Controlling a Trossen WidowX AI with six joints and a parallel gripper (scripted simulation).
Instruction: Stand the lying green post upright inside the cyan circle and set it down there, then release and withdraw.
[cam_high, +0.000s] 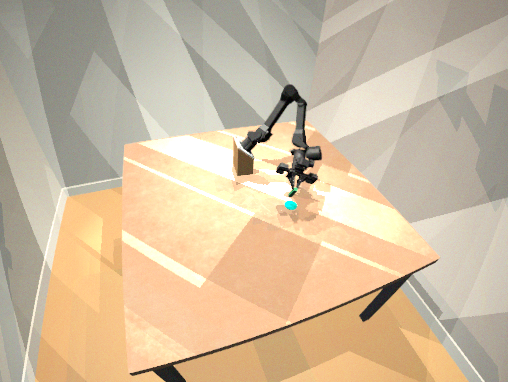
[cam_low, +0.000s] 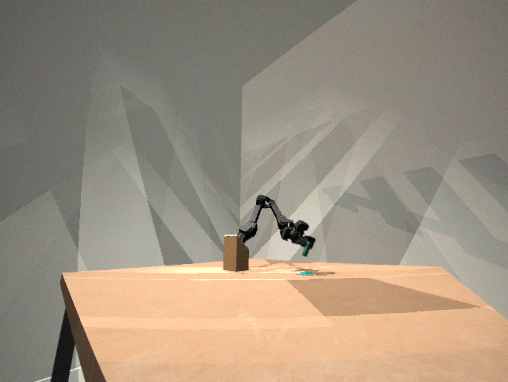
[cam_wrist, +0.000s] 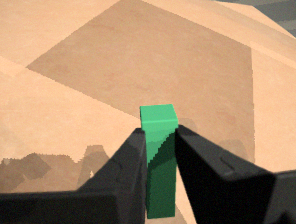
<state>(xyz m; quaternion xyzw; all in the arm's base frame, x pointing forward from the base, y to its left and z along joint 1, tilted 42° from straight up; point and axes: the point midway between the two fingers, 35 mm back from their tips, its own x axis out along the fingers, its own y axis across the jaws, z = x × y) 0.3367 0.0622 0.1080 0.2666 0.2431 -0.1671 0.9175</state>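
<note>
The cyan circle is 3 cm behind my gripper tip, 2 cm to the left of it and 13 cm below it. The rest, counted from my gripper tip: green post: 1 cm behind, 2 cm below.
</note>
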